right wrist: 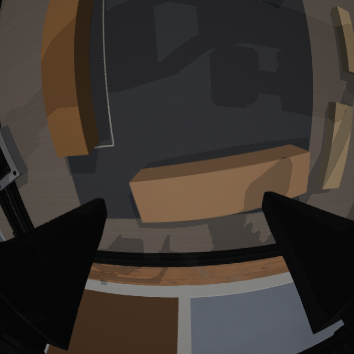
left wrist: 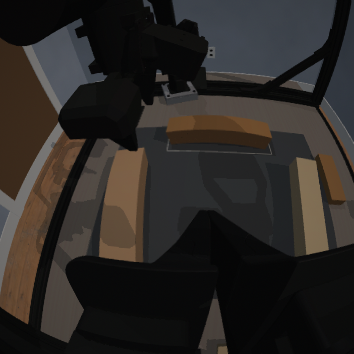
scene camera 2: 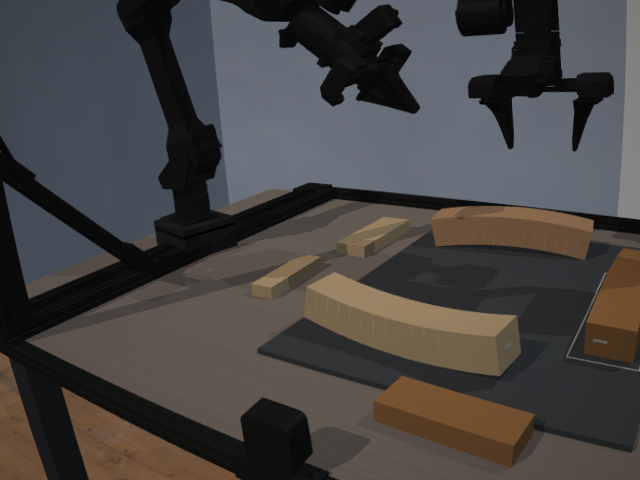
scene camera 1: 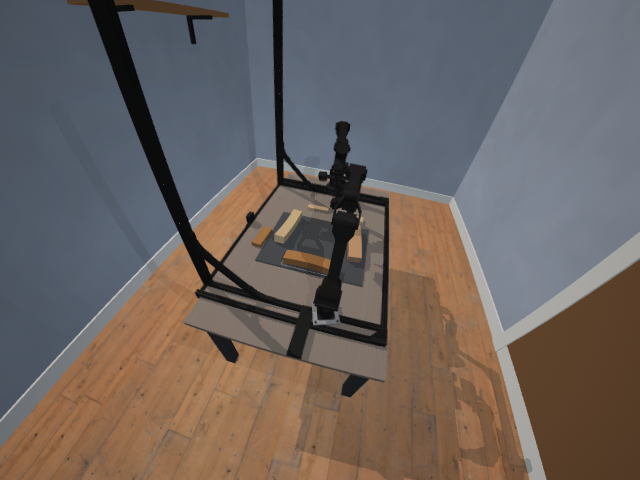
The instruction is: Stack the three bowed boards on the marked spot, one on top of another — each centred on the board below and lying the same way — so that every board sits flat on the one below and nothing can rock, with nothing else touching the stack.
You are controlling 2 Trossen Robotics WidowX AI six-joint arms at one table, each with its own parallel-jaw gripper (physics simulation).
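Frame: origin at the left arm's base, x ahead, y right, z down, level; millimetres.
Seen in the pictures: left gripper, fingertip midpoint: (left wrist: 205, 217) (scene camera 2: 417, 110) (scene camera 1: 335, 194); right gripper, fingertip midpoint: (right wrist: 185, 203) (left wrist: 141, 124) (scene camera 2: 542, 149); left arm's base, origin of the base link: (scene camera 2: 193, 218); right arm's base, origin of the base link: (left wrist: 177, 87) (scene camera 1: 325, 311).
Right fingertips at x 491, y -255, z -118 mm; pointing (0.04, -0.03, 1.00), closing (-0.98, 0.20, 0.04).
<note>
Offsets run from my right fingertips to a thing's top centre. Level surfaces: height alone.
A dark brown bowed board @(dx +165, dy +83, dz +112 mm) (scene camera 1: 306, 261) (left wrist: 218, 131) (right wrist: 64, 81) lies on the white marked rectangle (left wrist: 218, 152) (right wrist: 105, 70) on the dark mat @(dz +164 mm) (scene camera 2: 318, 352) (left wrist: 175, 182) (right wrist: 193, 116). A pale bowed board @(dx -2, dy +300, dz +112 mm) (scene camera 1: 288, 226) (scene camera 2: 409, 324) (left wrist: 309, 207) lies at one mat edge. A tan bowed board @(dx -70, dy -40, dz +109 mm) (scene camera 1: 354, 248) (scene camera 2: 499, 229) (left wrist: 123, 207) (right wrist: 218, 186) lies at the opposite edge. My left gripper (scene camera 2: 413, 107) (left wrist: 205, 217) is shut and empty, high over the mat's middle. My right gripper (right wrist: 185, 203) is open and empty, high above the tan board; one of its fingers (scene camera 2: 509, 138) shows in scene camera 2.
A flat brown block @(dx +124, dy +384, dz +148 mm) (scene camera 1: 262, 236) (scene camera 2: 456, 419) (left wrist: 330, 177) lies beside the pale board. Two small pale blocks @(dx -250, dy +252, dz +153 mm) (scene camera 2: 285, 276) @(dx -268, dy +51, dz +152 mm) (scene camera 2: 372, 235) (right wrist: 337, 144) lie on the table @(dz +170 mm) (scene camera 1: 270, 286) off the mat. A black frame rail (scene camera 2: 151, 419) rims the table.
</note>
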